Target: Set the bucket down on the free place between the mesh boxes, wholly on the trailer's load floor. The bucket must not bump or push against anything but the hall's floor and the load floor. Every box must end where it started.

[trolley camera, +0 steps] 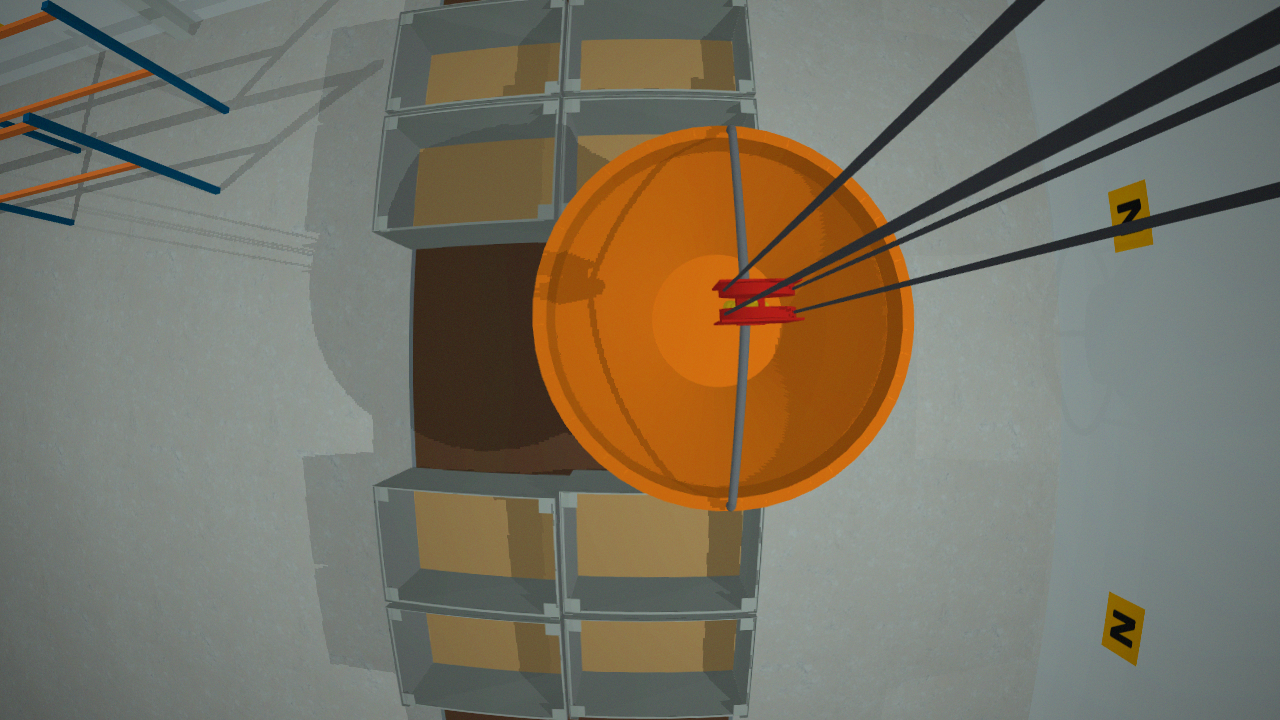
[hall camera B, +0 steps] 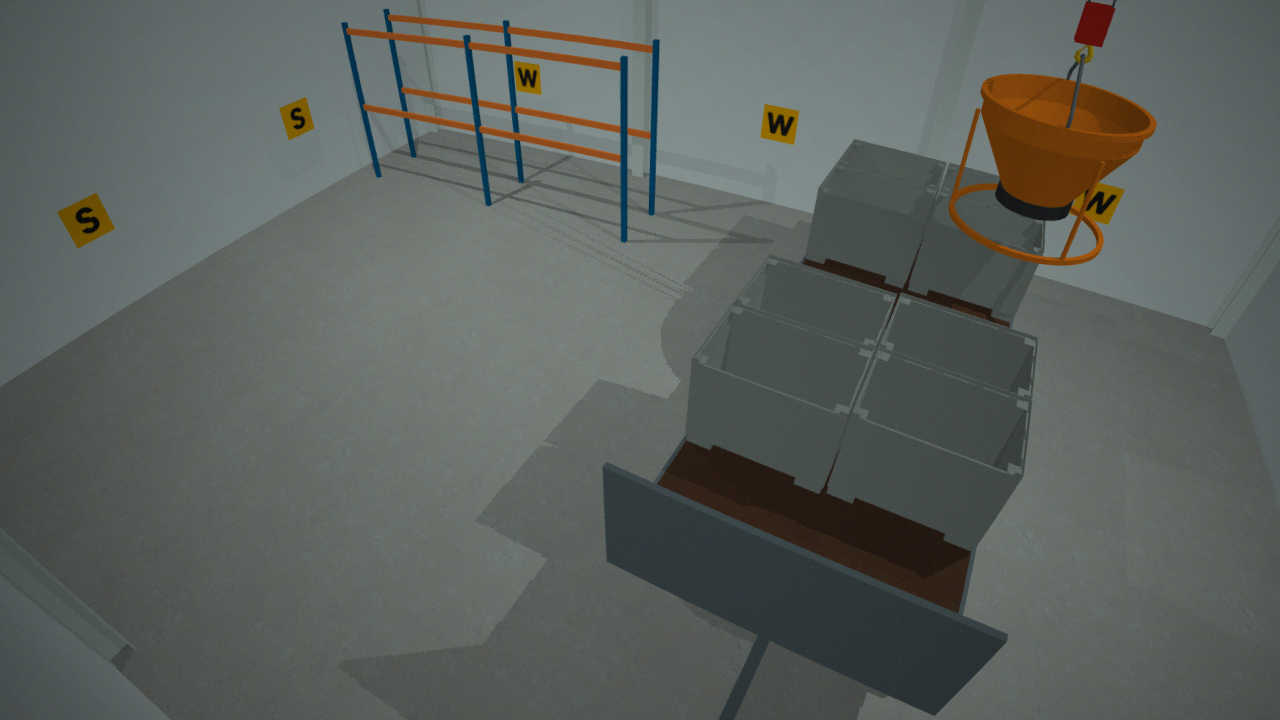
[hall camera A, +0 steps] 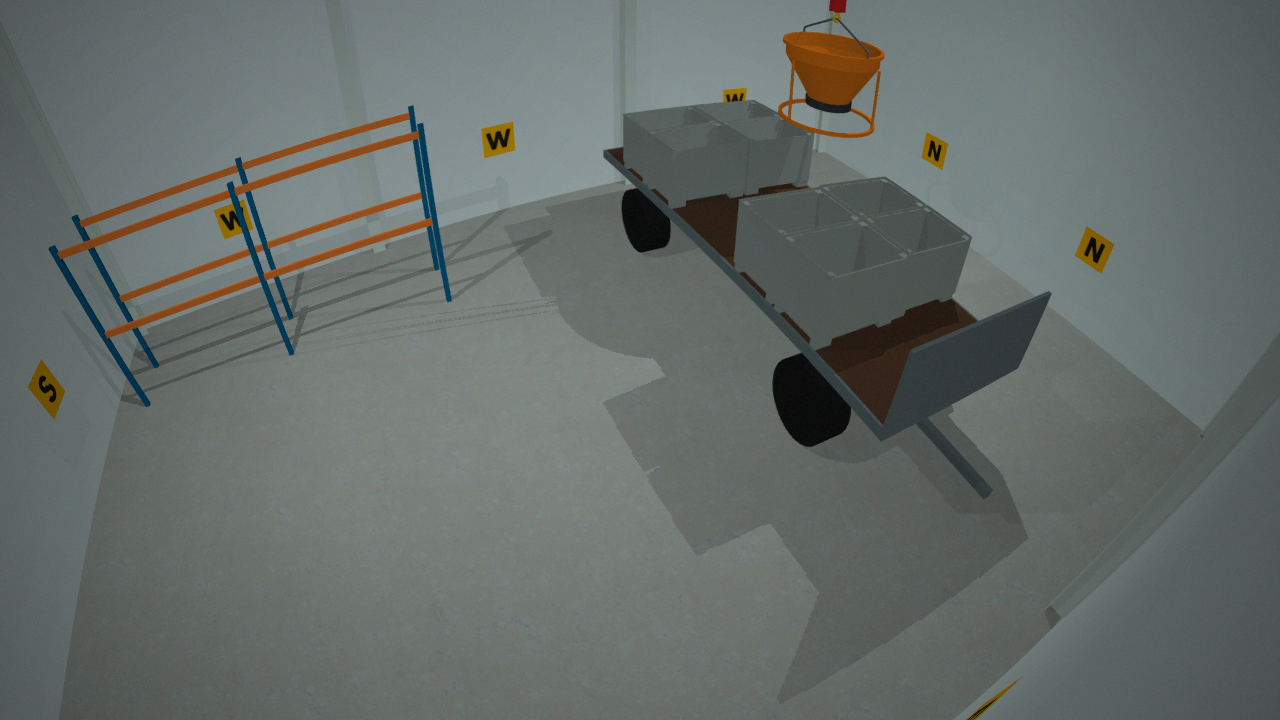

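Note:
The orange bucket [hall camera A: 832, 76] [hall camera B: 1042, 147] [trolley camera: 653, 411] hangs upright, with its ring foot well above the mesh box tops. My hook [hall camera A: 836, 17] [hall camera B: 1083, 55] [trolley camera: 741, 304] is shut on the bucket's bail. In the trolley view the bucket covers the right part of the gap between the box groups, overlaps boxes on both sides and reaches past the trailer's right edge. The dark brown load floor [hall camera A: 711, 228] [trolley camera: 474, 349] shows left of it. One group of grey mesh boxes [hall camera A: 711, 170] [hall camera B: 859, 223] [trolley camera: 483, 219] stands beyond the gap, another group [hall camera A: 796, 268] [hall camera B: 769, 402] [trolley camera: 469, 483] nearer the headboard.
The trailer's grey headboard [hall camera A: 971, 358] [hall camera B: 787, 582] stands upright at its near end. A blue and orange rack [hall camera A: 435, 214] [hall camera B: 623, 152] [trolley camera: 134, 58] stands left of the trailer. The wall with N signs [hall camera A: 1094, 249] [trolley camera: 1129, 216] is on the right.

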